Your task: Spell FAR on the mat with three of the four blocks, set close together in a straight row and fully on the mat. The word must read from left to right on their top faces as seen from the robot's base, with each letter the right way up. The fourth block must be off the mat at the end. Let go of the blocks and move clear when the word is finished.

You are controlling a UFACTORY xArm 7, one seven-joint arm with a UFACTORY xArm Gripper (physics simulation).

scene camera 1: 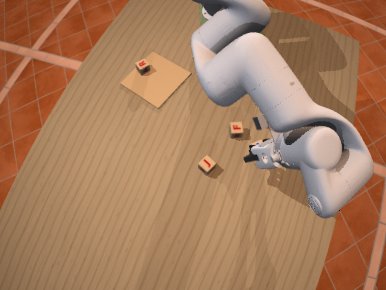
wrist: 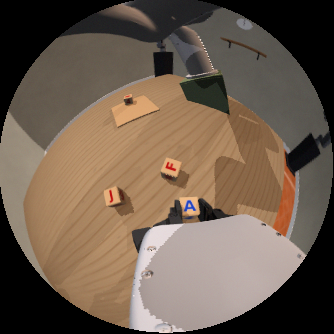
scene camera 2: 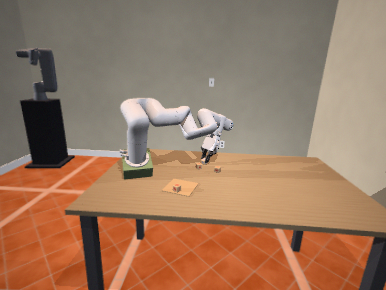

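My gripper point(scene camera 1: 253, 151) point(scene camera 2: 205, 158) point(wrist: 187, 207) is shut on the A block point(scene camera 1: 257, 144) point(wrist: 189, 205). A blue A faces the wrist camera. The block appears held above the table; its height is hard to tell. The F block point(scene camera 1: 236, 129) point(scene camera 2: 199, 166) point(wrist: 171, 168) stands on the table near the gripper, red F on top. The J block point(scene camera 1: 207, 164) point(scene camera 2: 217, 169) point(wrist: 113, 196) stands on the table farther out, red J on top. The R block point(scene camera 1: 143, 65) point(scene camera 2: 177, 188) point(wrist: 128, 98) sits near an edge of the mat point(scene camera 1: 160, 89) point(scene camera 2: 190, 186) point(wrist: 137, 112), red R on top.
The wooden table point(scene camera 1: 130, 200) point(scene camera 2: 280, 195) point(wrist: 75, 165) bears all these things. The arm's green base point(scene camera 2: 138, 171) point(wrist: 205, 91) stands at one end of it, beyond the mat and the F block in the wrist view. The bent arm covers part of the table in scene camera 1.
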